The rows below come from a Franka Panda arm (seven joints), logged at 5 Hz.
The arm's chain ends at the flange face. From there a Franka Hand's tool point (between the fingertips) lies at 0.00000 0.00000 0.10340 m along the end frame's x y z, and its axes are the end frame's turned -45 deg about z.
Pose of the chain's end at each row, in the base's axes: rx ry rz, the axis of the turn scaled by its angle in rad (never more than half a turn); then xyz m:
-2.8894 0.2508 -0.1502 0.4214 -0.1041 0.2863
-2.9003 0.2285 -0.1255 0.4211 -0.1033 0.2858
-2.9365 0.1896 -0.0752 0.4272 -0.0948 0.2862
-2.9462 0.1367 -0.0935 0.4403 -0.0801 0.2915
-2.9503 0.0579 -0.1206 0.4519 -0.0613 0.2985
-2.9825 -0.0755 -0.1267 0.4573 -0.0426 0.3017
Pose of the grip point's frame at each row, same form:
-2.8118 -0.8887 -0.2759 0.4340 -0.0808 0.1863
-2.8077 -0.9120 -0.2480 0.4317 -0.0806 0.1855
-2.8139 -0.9582 -0.1832 0.4337 -0.0748 0.1850
-2.8060 -1.0126 -0.1966 0.4477 -0.0608 0.1902
-2.7850 -1.0901 -0.2211 0.4606 -0.0421 0.1973
-2.7629 -1.2273 -0.2088 0.4656 -0.0264 0.1999

